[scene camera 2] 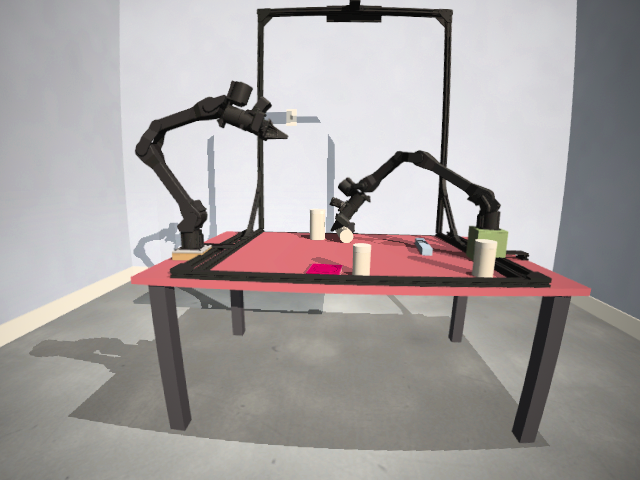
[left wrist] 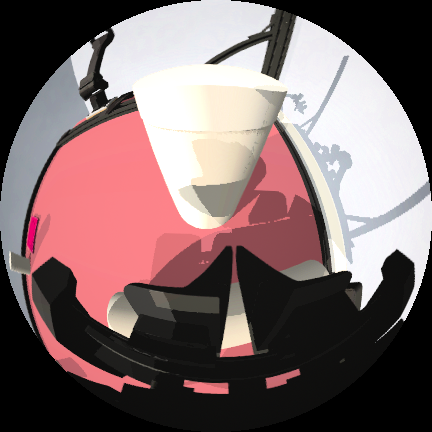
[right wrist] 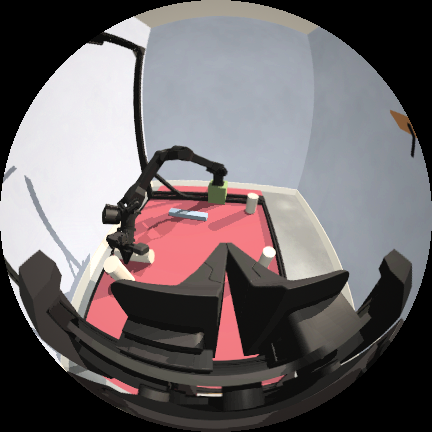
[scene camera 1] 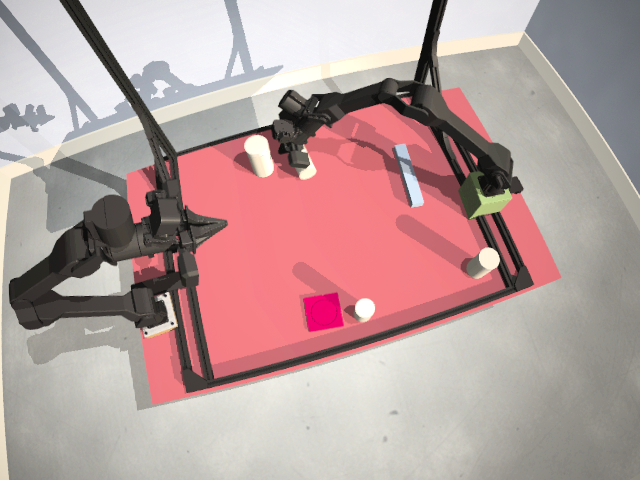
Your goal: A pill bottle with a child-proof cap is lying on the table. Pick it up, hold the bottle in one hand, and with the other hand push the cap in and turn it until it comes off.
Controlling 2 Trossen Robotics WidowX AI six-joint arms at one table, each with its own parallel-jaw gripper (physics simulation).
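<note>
A cream pill bottle point(scene camera 1: 307, 171) point(scene camera 2: 345, 236) point(left wrist: 237, 332) point(right wrist: 147, 256) lies on its side on the pink-red table near the far edge. My left gripper point(scene camera 2: 336, 228) point(left wrist: 233, 250) point(right wrist: 125, 263) is low over it. Its fingers are shut with a thin gap and cover the bottle's middle in the left wrist view, so how cap and body sit together is hidden. Nothing shows held between these fingers. My right gripper point(scene camera 1: 225, 223) point(scene camera 2: 286, 136) point(right wrist: 224, 247) is shut and empty, high above the left side of the table.
A tall cream cylinder point(scene camera 1: 259, 156) point(scene camera 2: 317, 224) point(left wrist: 210, 150) point(right wrist: 117, 270) stands close beside the lying bottle. Two more cream cylinders stand near the front, one point(scene camera 1: 364, 308) by a magenta square point(scene camera 1: 323, 312), one point(scene camera 1: 483, 262) at the right. A light-blue bar point(scene camera 1: 408, 175) lies right of centre.
</note>
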